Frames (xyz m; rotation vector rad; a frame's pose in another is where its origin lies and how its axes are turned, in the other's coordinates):
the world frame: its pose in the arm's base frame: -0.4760 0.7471 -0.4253 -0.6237 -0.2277 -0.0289
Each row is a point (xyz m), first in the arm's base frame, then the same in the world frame.
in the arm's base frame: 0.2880 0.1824 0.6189
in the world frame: 0.9508 -0.9869 0.3389
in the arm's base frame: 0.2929 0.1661 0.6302
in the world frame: 0.9574 -1.0062 0.3374
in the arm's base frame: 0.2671 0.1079 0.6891
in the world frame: 0.9428 -1.0898 0.3551
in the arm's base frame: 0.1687 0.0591 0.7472
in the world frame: 0.8576 -1.1723 0.3924
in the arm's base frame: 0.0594 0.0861 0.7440
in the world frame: 0.7515 -1.1589 0.4277
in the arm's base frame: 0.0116 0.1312 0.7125
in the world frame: 0.6999 -1.1087 0.4389
